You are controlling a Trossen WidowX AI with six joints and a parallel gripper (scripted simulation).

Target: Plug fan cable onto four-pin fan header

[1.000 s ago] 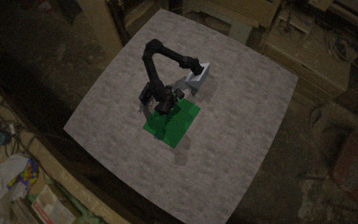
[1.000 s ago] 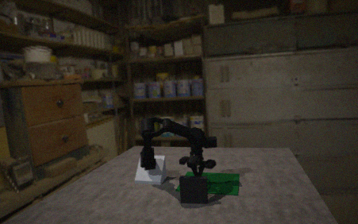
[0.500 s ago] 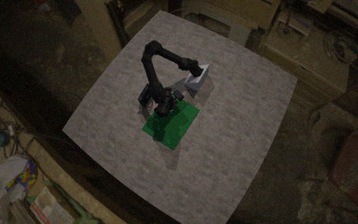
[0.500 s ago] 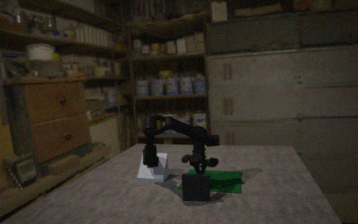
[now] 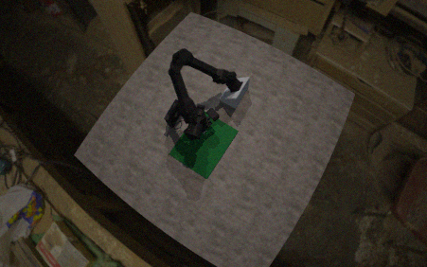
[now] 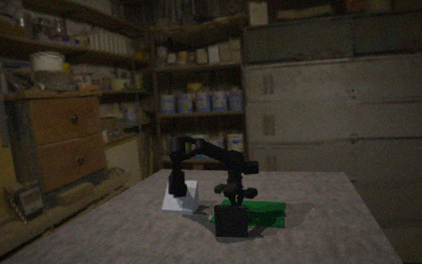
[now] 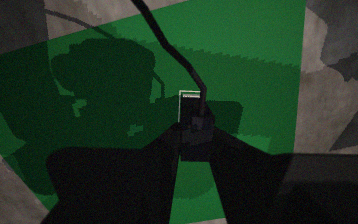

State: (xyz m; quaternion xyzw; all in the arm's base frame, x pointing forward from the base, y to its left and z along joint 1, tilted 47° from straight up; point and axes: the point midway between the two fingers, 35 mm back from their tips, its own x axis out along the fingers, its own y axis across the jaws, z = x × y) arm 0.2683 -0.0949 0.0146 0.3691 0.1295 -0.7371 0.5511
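My gripper tip is 6 cm short of the green board, 4 cm above it and 3 cm to the right of it. From my gripper tip the other things lie so: dark fan 17 cm to the right, 3 cm above, 1 cm behind; then dark plug 1 cm to the right, 1 cm above.
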